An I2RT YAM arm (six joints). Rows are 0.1 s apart.
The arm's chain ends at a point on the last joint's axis. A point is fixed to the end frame.
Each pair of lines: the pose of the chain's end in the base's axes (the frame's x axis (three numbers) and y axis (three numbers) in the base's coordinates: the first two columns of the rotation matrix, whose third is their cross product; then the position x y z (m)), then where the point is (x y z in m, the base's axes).
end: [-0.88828 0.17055 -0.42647 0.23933 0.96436 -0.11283 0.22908 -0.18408 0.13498]
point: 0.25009 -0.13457 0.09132
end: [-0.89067 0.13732 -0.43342 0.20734 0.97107 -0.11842 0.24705 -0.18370 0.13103]
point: 0.26666 -0.13382 0.08714
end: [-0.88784 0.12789 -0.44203 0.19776 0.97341 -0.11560 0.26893 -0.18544 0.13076]
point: 0.28842 -0.13531 0.08711
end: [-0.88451 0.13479 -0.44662 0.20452 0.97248 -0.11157 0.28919 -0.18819 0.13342]
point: 0.30924 -0.13805 0.09003
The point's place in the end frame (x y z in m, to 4 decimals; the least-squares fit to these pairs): 0.0084 0.0577 0.0374
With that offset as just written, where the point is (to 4 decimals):
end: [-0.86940 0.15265 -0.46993 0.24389 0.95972 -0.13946 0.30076 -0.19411 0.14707]
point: 0.3236 -0.1463 0.1025
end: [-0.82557 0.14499 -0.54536 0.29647 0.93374 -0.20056 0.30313 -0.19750 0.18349]
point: 0.3313 -0.1546 0.1369
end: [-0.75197 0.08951 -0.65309 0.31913 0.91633 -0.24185 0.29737 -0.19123 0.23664]
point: 0.3310 -0.1522 0.1904
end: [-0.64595 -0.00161 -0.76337 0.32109 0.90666 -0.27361 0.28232 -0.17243 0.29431]
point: 0.3213 -0.1359 0.2502
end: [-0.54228 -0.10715 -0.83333 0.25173 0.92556 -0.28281 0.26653 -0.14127 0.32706]
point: 0.3065 -0.1023 0.2860
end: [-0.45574 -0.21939 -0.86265 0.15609 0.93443 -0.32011 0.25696 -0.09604 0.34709]
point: 0.2949 -0.0545 0.3067
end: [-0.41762 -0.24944 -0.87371 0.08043 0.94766 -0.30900 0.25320 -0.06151 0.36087]
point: 0.2882 -0.0164 0.3217
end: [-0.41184 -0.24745 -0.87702 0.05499 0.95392 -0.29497 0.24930 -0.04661 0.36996]
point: 0.2830 0.0000 0.3314
